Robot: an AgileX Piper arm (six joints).
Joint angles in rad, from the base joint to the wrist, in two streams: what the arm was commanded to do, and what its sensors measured. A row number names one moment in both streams.
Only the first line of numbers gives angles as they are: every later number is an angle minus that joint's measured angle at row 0.
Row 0, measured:
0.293 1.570 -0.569 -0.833 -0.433 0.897
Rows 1 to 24, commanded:
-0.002 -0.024 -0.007 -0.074 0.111 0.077
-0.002 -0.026 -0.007 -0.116 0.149 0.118
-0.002 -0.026 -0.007 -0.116 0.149 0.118
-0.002 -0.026 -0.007 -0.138 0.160 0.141
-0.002 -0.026 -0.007 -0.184 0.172 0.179
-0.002 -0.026 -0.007 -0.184 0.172 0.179
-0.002 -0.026 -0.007 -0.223 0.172 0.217
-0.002 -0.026 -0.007 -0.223 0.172 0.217
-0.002 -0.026 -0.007 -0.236 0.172 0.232
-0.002 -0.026 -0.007 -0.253 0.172 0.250
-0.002 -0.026 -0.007 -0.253 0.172 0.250
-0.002 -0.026 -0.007 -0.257 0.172 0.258
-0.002 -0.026 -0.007 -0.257 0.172 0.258
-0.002 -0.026 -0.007 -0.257 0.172 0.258
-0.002 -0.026 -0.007 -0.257 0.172 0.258
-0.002 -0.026 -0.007 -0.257 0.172 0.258
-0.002 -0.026 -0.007 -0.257 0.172 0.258
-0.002 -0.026 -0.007 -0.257 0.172 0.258
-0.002 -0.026 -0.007 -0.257 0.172 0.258
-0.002 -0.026 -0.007 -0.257 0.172 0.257
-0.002 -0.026 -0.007 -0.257 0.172 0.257
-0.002 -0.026 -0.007 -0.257 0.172 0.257
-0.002 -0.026 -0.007 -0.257 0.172 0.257
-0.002 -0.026 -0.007 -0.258 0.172 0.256
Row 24, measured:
0.000 -0.014 -0.002 -0.244 0.169 0.249
